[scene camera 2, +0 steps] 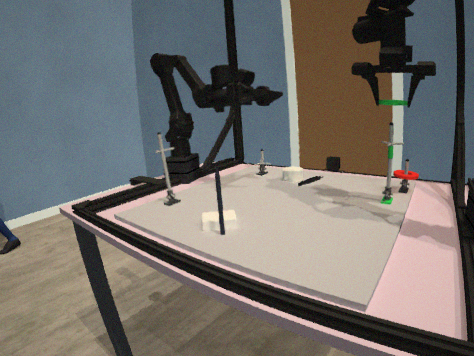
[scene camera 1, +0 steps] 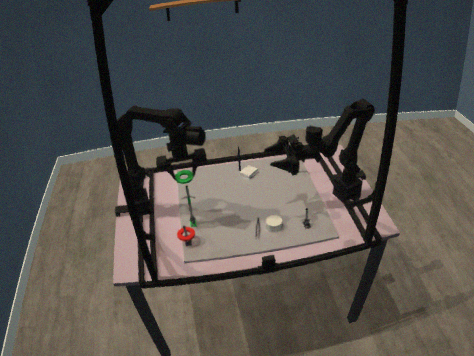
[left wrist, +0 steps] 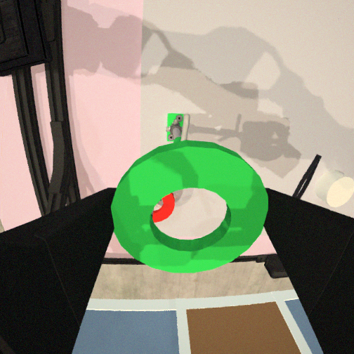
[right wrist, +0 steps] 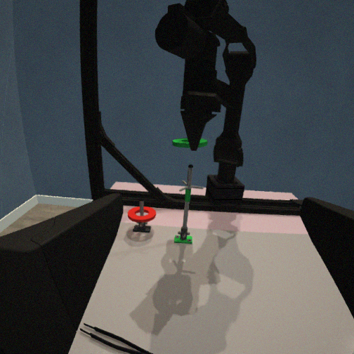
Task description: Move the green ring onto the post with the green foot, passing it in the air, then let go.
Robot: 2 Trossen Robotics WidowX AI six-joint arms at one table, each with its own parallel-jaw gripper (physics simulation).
Observation:
In view: the left gripper [scene camera 2: 392, 106], the right gripper [scene camera 2: 274, 93], a green ring [left wrist: 187, 163] and a mat [left wrist: 265, 86].
The left gripper shows as well in scene camera 1 [scene camera 1: 184, 177], in the left wrist view [left wrist: 189, 196] and in the right wrist view [right wrist: 192, 146]. The right gripper shows as well in scene camera 1 [scene camera 1: 267, 157] and in the right wrist view [right wrist: 213, 204]. The mat is seen too in the right wrist view [right wrist: 228, 284].

